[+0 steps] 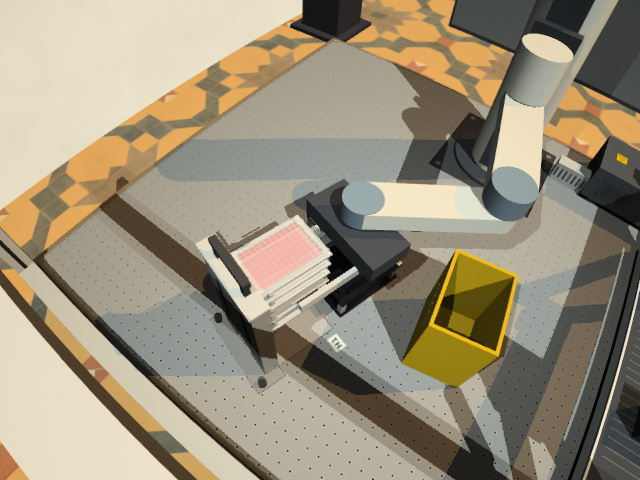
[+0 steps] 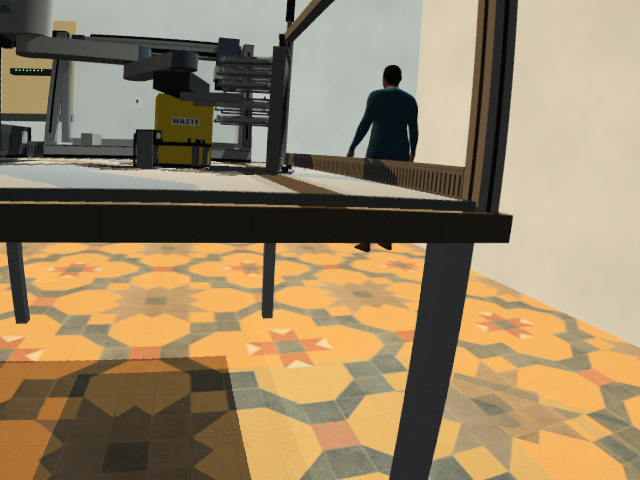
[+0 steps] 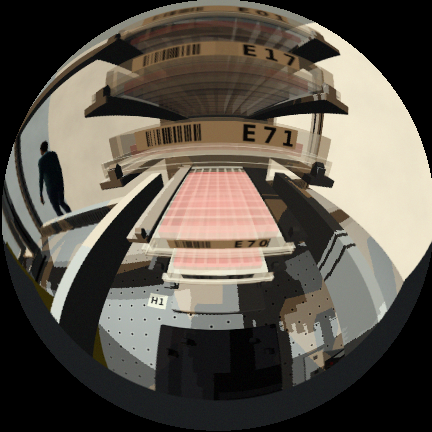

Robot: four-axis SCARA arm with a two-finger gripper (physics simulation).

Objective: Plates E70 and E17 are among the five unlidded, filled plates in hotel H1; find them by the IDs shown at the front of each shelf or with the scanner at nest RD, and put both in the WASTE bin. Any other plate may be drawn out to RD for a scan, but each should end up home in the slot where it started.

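Frame: origin at the arm's base, x ahead, y left, z up, level; centimetres.
Seen in the pictures: gripper, fingertip midpoint: (image 2: 246, 101) (image 3: 217, 180).
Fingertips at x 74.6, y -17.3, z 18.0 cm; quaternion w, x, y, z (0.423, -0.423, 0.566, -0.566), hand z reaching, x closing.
A point is followed by its place in that frame.
My gripper (image 1: 267, 272) (image 2: 237, 97) @(x 74.6, y -17.3, z 18.0 cm) (image 3: 217, 180) @(x 74.6, y -17.3, z 18.0 cm) reaches into hotel H1 (image 1: 257, 310) @(x 84.1, y -13.0, z 29.9 cm) (image 2: 278, 108) @(x 80.7, y -26.3, z 15.9 cm). Its fingers are drawn in along both sides of the pink-filled plate E70 (image 3: 220, 220) @(x 70.0, y -16.1, z 17.5 cm) and shut on it. The plate seems to sit slightly off its shelf clips, still inside the slot. Plate E17 (image 3: 217, 54) is higher in the hotel, with plate E71 (image 3: 220, 134) between them. A top plate (image 1: 284, 255) @(x 74.5, y -16.3, z 28.0 cm) with pink wells carries the label E01 (image 3: 260, 13). Another pink plate (image 3: 220, 274) @(x 68.4, y -15.6, z 14.0 cm) lies under E70, its ID unreadable. The yellow WASTE bin (image 1: 439, 356) @(x 66.8, y 11.3, z 12.1 cm) (image 2: 170, 139) @(x 55.5, y 4.5, z 8.3 cm) stands apart from the gripper.
The black nest (image 1: 361, 300) @(x 61.1, y -7.3, z 1.7 cm) (image 3: 190, 365) @(x 62.0, y -10.9, z 7.3 cm) is low in front of the hotel, partly under the gripper body. An H1 label (image 1: 336, 342) @(x 71.7, y -6.2, z 1.3 cm) (image 3: 158, 300) @(x 71.8, y -6.4, z 1.3 cm) marks the table. A dark box (image 2: 146, 148) @(x 52.3, y -27.1, z 5.6 cm) stands by the nest. A person (image 2: 391, 121) (image 3: 51, 170) is beyond the table.
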